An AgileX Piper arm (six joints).
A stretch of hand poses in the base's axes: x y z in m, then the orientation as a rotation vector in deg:
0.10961 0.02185 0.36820 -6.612 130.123 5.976
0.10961 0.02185 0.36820 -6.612 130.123 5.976
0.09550 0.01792 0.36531 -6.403 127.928 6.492
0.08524 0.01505 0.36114 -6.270 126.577 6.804
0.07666 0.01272 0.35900 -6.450 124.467 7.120
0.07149 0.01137 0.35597 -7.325 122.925 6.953
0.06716 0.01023 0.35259 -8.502 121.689 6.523
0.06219 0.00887 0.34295 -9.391 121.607 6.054
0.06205 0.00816 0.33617 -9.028 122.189 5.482
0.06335 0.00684 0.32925 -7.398 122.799 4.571
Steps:
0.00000 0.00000 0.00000 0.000 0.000 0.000
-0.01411 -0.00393 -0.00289 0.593 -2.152 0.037
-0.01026 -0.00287 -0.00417 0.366 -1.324 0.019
-0.00858 -0.00233 -0.00214 0.312 -2.081 0.251
-0.00517 -0.00135 -0.00303 -0.340 -1.554 0.574
-0.00433 -0.00114 -0.00338 -0.675 -1.265 0.693
-0.00497 -0.00136 -0.00964 -0.684 -0.115 0.453
-0.00014 -0.00071 -0.00678 -0.310 0.528 -0.503
0.00130 -0.00132 -0.00692 -0.052 0.523 -1.544

